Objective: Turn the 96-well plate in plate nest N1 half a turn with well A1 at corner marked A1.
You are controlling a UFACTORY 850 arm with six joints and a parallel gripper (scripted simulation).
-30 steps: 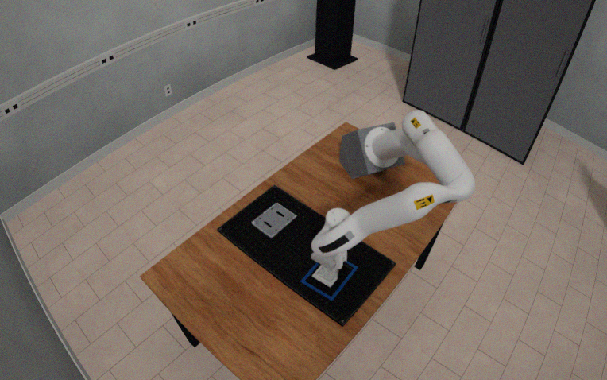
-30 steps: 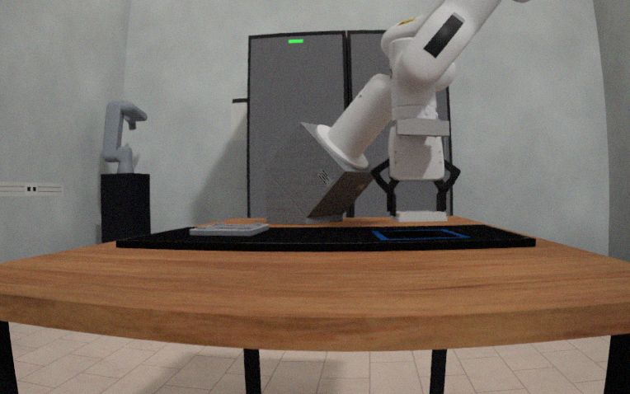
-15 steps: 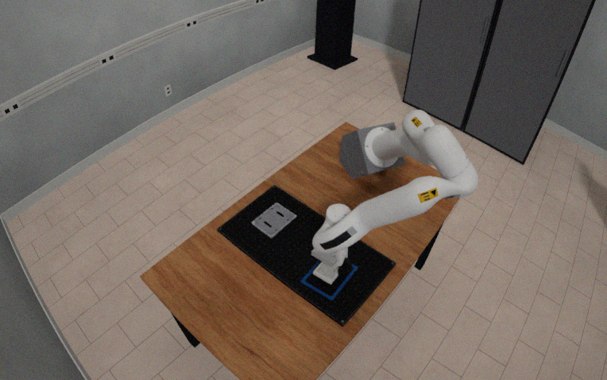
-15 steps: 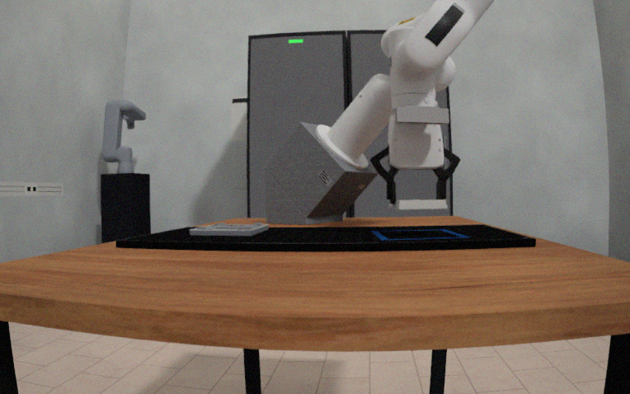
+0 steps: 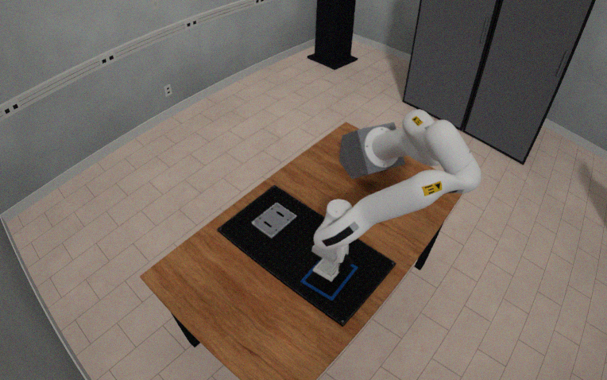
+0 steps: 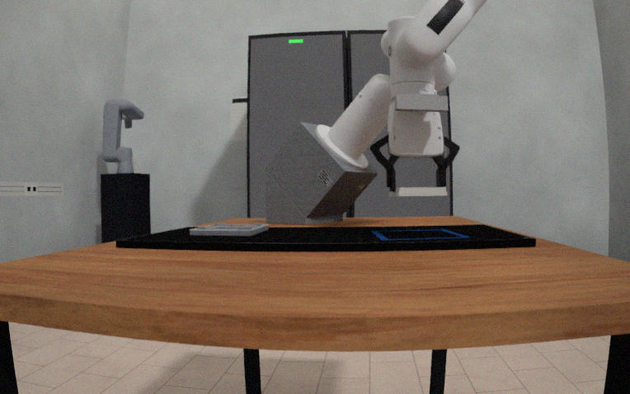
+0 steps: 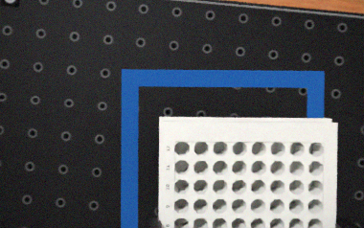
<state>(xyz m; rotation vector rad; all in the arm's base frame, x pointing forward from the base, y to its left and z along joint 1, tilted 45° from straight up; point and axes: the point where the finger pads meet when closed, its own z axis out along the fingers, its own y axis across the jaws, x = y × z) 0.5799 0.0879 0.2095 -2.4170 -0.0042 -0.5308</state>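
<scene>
Now: the grey plate nest 40 mm behind my hand, 360 mm to the right of it and 80 mm below it. From my hand the other things lie so: white 96-well plate 10 mm below.
</scene>
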